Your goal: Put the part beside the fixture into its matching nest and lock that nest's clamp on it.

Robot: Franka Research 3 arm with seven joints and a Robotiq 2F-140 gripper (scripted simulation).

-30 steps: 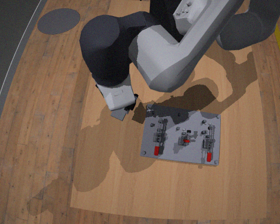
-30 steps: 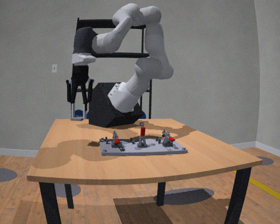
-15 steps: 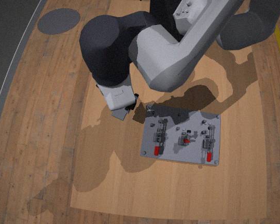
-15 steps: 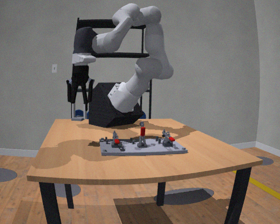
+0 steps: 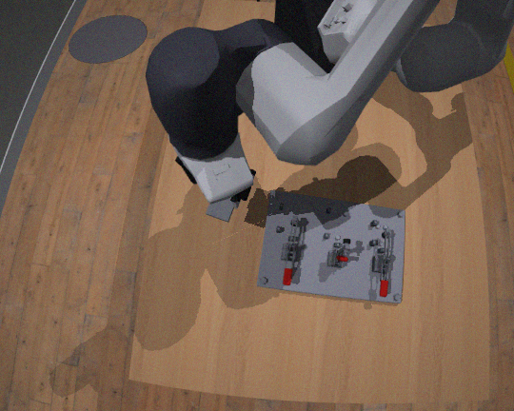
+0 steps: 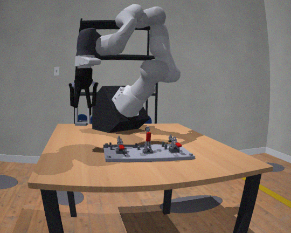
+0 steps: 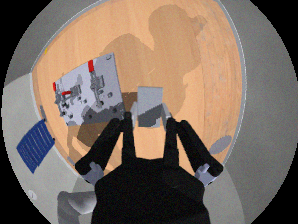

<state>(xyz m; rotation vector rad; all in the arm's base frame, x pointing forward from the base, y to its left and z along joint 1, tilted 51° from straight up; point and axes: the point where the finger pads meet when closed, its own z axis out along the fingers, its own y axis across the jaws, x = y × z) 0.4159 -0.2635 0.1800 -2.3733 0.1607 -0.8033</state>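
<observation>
The grey fixture plate is 3 cm behind my hand, 27 cm to the left of it and 14 cm below it. The rest, counted from my hand: grey part (3 cm below).
</observation>
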